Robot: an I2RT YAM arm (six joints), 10 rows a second.
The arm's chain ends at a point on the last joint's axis. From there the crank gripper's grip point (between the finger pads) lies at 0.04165 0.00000 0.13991 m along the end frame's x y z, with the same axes.
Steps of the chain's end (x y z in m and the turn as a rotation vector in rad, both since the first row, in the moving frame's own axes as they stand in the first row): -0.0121, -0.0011, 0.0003, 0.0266, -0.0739, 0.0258; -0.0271, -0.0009, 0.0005, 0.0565, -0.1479, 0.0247; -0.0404, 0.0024, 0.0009, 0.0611, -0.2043, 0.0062; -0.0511, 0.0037, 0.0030, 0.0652, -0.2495, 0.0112; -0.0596, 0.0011, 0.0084, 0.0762, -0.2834, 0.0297; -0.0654, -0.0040, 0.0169, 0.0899, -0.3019, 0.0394; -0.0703, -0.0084, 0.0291, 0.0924, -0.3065, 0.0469; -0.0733, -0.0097, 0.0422, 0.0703, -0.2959, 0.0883
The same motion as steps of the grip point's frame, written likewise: -0.0225, -0.0039, 0.0030, 0.0266, -0.0739, 0.0258; -0.0481, -0.0082, 0.0049, 0.0565, -0.1479, 0.0247; -0.0696, -0.0062, 0.0062, 0.0611, -0.2043, 0.0062; -0.0869, -0.0054, 0.0087, 0.0652, -0.2495, 0.0112; -0.1002, -0.0092, 0.0141, 0.0762, -0.2834, 0.0297; -0.1086, -0.0161, 0.0225, 0.0899, -0.3019, 0.0394; -0.1141, -0.0208, 0.0346, 0.0924, -0.3065, 0.0469; -0.1155, -0.0180, 0.0480, 0.0703, -0.2959, 0.0883
